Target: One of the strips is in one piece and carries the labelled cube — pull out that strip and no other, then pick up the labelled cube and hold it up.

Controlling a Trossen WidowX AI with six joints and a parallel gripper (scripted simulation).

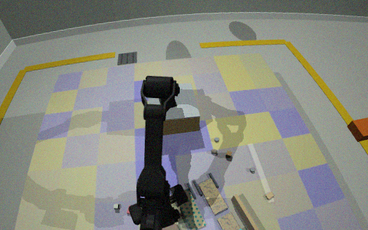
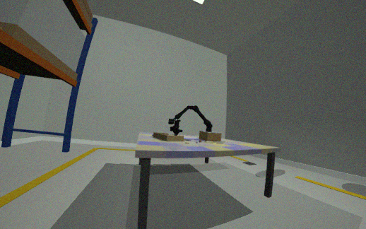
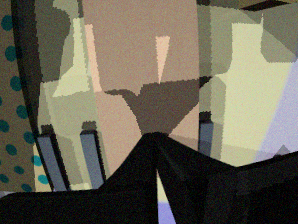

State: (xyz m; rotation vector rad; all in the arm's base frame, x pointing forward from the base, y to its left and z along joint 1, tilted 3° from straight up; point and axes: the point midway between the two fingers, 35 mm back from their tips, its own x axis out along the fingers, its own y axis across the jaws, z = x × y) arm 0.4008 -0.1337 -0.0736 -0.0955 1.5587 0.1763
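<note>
My gripper tip is 19 cm short of the grey-blue cube marked n, 3 cm to the right of it and 1 cm below it. From my gripper tip the other things lie so: pink block (11 cm to the right, 3 cm behind).
</note>
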